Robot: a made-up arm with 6 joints.
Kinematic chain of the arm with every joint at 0, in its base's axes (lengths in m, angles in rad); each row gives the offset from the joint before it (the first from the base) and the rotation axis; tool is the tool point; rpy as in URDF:
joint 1: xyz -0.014 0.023 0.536 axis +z
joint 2: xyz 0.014 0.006 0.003 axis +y
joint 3: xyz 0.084 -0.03 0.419 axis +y
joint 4: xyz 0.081 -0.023 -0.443 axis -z
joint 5: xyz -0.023 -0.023 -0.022 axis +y
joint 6: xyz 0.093 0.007 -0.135 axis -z
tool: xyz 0.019 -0.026 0.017 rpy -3.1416 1.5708 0
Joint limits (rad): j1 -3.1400..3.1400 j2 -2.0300..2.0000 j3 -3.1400..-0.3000 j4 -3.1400..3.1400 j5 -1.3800..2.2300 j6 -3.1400..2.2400
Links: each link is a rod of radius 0.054 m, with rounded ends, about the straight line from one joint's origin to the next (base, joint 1, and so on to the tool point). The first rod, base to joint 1, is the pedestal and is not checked.
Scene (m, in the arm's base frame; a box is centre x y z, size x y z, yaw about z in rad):
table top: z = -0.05
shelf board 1: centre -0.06 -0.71 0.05 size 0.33 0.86 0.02 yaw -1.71
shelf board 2: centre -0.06 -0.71 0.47 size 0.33 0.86 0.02 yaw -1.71
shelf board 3: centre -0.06 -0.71 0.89 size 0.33 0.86 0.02 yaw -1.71
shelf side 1: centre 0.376 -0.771 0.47 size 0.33 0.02 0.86 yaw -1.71
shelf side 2: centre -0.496 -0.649 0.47 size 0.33 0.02 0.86 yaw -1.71
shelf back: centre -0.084 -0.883 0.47 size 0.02 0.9 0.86 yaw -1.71
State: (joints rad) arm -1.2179 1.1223 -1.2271 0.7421 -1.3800 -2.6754
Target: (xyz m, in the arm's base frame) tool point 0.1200 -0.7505 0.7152
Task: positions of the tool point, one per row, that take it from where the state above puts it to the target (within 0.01 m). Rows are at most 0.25 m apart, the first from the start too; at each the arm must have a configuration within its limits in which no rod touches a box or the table.
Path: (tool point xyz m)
1: 0.2783 -0.5352 0.3371
2: 0.4038 -0.3970 0.4032
3: 0.4628 -0.2280 0.4602
4: 0.3937 -0.3358 0.5503
5: 0.2885 -0.4106 0.6368
6: 0.1632 -0.4423 0.7152
7: 0.1733 -0.5269 0.7257
8: 0.1691 -0.6086 0.7289
9: 0.1510 -0.6842 0.7252
10: 0.1200 -0.7505 0.7152

